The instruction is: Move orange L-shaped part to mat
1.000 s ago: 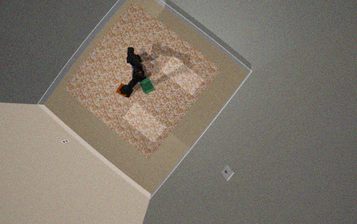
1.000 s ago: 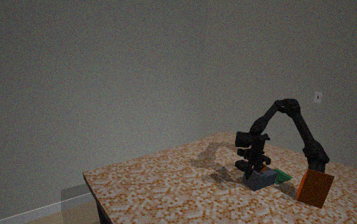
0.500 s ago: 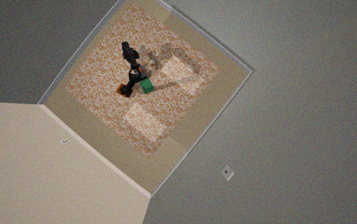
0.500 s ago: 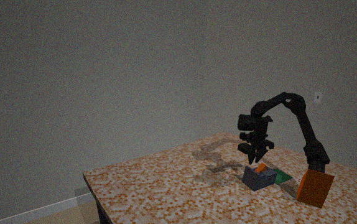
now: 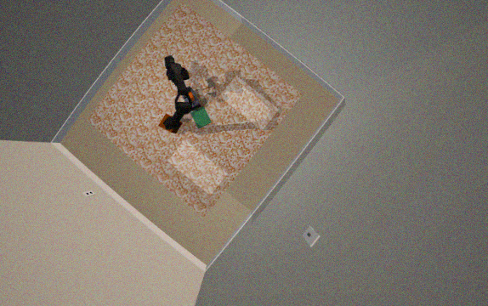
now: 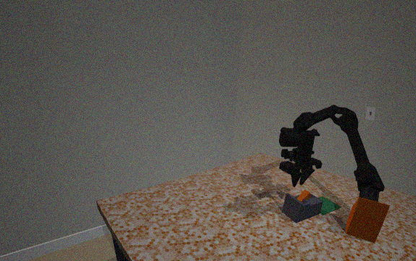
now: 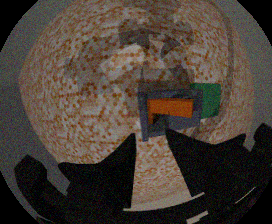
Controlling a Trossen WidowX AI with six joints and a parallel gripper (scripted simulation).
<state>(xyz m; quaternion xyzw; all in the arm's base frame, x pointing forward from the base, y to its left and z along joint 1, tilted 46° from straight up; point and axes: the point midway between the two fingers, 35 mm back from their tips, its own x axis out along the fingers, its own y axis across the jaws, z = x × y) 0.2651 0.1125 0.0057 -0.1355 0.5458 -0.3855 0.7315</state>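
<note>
Now: the orange L-shaped part 20 mm behind my gripper tip, 30 mm to the right of it and 100 mm below it. The rest, counted from my gripper tip: green mat 100 mm behind, 200 mm to the right, 160 mm below.
</note>
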